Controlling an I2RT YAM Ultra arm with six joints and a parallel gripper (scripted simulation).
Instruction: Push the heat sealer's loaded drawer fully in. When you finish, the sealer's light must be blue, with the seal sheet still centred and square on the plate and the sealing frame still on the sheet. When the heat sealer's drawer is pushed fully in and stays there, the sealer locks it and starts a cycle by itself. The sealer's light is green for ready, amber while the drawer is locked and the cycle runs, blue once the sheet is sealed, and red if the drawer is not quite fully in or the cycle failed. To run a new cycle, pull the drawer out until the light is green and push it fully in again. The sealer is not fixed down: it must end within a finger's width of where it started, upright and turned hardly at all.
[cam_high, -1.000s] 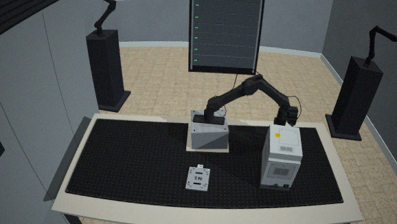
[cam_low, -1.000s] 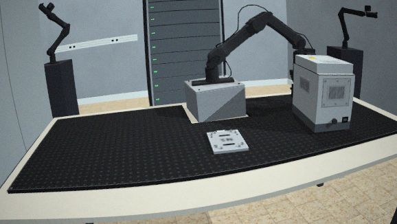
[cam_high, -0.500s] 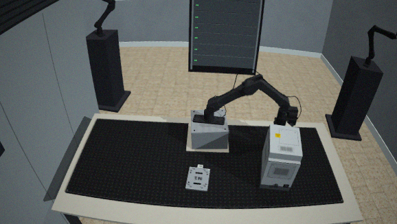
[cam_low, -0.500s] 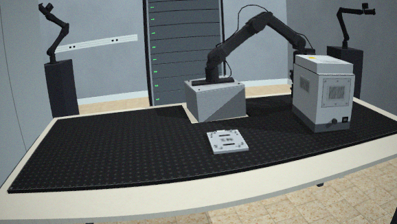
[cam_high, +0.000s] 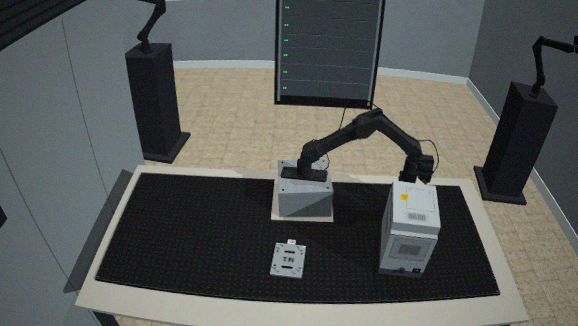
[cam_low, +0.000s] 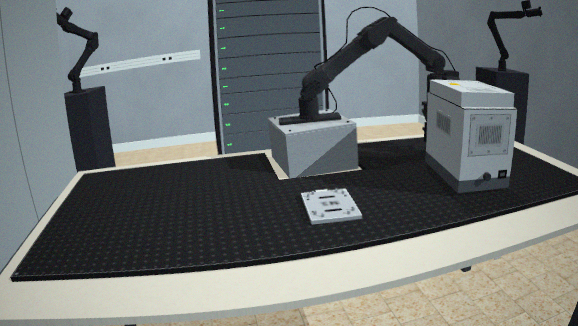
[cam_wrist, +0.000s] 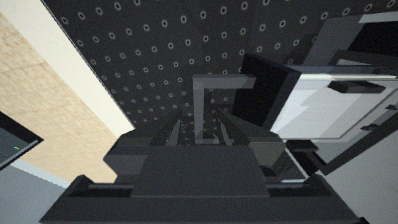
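My hand is 120 mm short of the dark drawer and 10 mm above it.
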